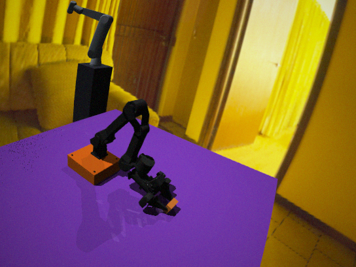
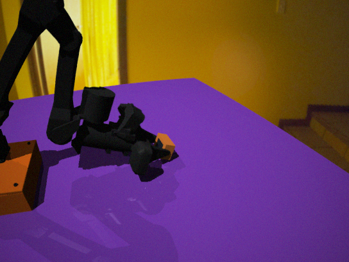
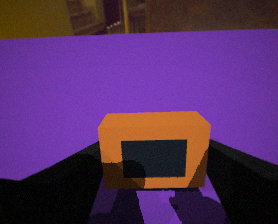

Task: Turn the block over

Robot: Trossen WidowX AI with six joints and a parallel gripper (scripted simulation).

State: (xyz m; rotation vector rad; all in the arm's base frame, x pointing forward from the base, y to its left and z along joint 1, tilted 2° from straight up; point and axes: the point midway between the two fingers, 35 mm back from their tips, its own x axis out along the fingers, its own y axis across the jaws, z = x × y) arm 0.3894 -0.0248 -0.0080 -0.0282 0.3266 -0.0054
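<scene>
The orange block is 1 cm behind my gripper tip.
</scene>
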